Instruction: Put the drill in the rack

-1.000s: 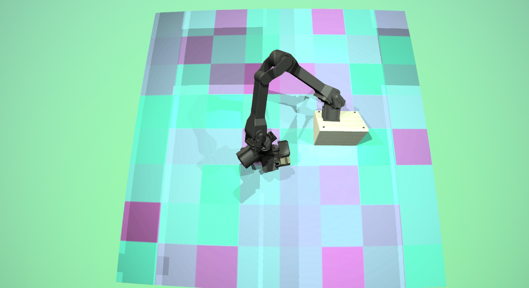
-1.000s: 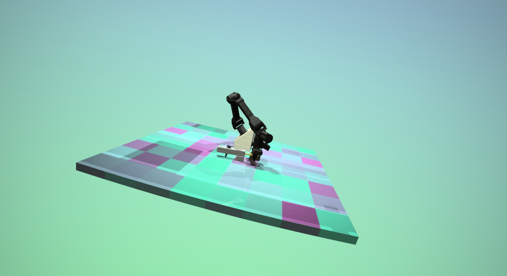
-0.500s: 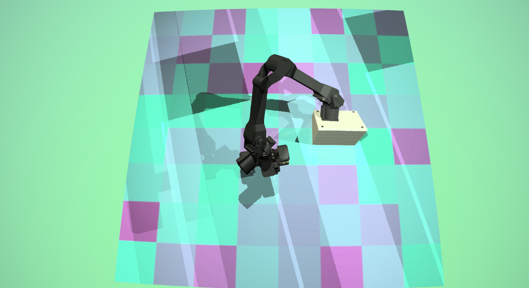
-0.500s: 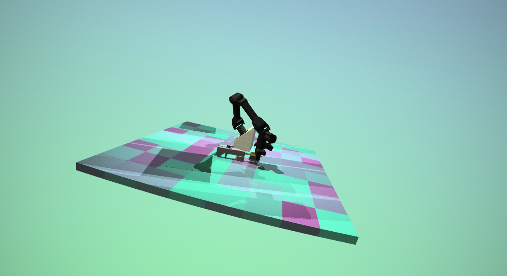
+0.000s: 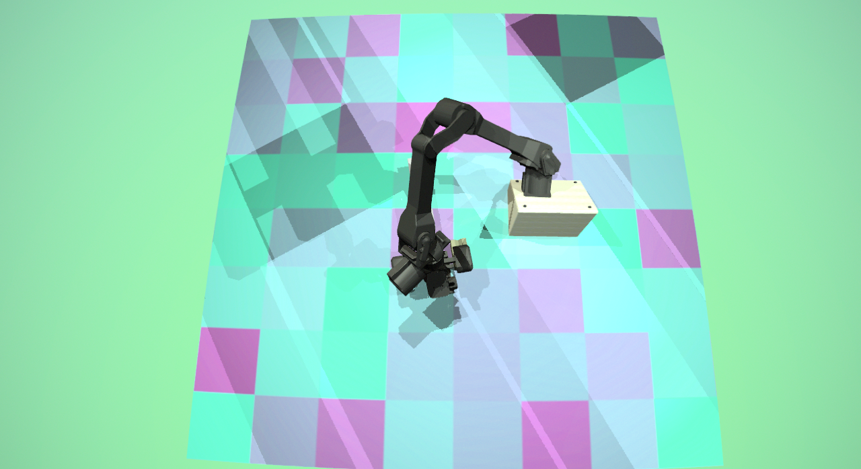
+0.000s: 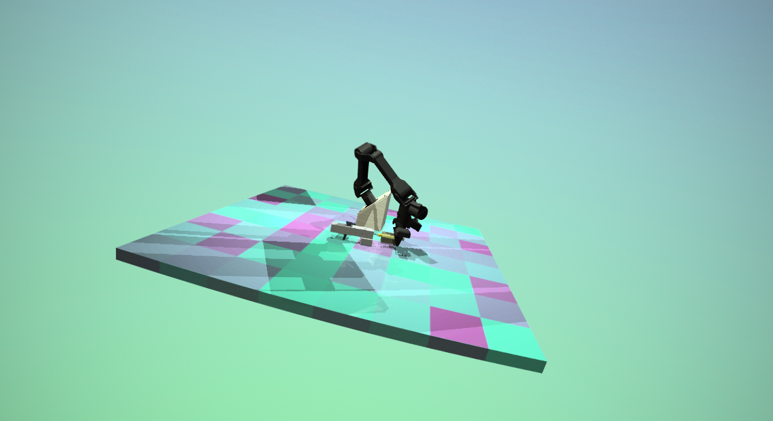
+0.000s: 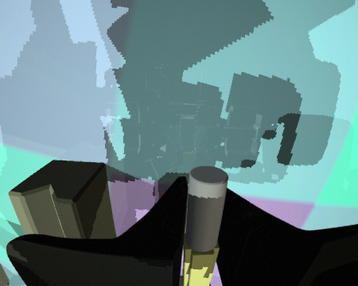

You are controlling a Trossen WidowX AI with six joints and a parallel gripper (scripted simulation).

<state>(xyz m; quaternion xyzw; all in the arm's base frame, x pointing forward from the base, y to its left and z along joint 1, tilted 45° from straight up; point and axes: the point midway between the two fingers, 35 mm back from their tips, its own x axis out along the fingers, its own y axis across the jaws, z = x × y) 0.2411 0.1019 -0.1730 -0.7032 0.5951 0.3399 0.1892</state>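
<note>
The drill is 1 cm ahead of my gripper tip, 4 cm to the right of it and 3 cm above it. From my gripper tip the other things lie so: grey fixture: 5 cm ahead, 19 cm to the right, 2 cm above; then olive rack: 6 cm behind, 5 cm to the right.
</note>
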